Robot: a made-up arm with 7 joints.
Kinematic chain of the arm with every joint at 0, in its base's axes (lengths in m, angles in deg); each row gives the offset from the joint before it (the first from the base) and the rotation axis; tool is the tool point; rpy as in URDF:
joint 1: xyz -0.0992 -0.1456 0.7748 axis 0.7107 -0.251 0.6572
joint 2: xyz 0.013 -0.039 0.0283 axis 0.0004 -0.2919 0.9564
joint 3: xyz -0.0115 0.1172 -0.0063 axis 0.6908 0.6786 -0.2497
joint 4: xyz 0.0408 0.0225 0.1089 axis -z
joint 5: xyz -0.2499 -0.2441 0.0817 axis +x
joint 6: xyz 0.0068 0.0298 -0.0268 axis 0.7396 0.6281 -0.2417
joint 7: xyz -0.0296 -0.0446 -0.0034 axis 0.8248 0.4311 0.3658
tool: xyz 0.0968 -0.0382 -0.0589 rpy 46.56 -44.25 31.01
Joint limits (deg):
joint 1: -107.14..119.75
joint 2: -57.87..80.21
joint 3: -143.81..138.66
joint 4: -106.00..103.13
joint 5: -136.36..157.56
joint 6: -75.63..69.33
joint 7: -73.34..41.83
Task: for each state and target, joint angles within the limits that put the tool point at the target. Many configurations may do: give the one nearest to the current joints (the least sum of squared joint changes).
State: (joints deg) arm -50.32 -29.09 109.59 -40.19 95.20 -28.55 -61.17
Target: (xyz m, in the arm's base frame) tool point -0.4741 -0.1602 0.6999
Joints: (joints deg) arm -53.69 -12.63 106.02 -35.06 83.41 -50.45 -73.34
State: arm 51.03 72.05 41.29 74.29 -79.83 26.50 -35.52
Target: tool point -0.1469 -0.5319 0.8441
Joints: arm 58.25 67.70 36.50 60.07 -104.96 -14.36 -46.86
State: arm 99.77 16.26 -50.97 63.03 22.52 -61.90 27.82
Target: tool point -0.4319 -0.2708 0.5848
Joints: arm 91.97 9.94 -48.34 87.51 21.74 -75.13 9.34
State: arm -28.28 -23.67 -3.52 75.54 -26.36 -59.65 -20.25
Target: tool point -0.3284 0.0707 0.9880
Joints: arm -13.96 -7.97 -10.72 57.28 -23.70 -51.58 -6.71
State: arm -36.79 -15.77 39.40 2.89 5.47 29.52 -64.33
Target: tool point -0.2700 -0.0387 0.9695
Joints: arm -61.31 -23.10 13.53 -4.49 21.89 22.53 -49.79
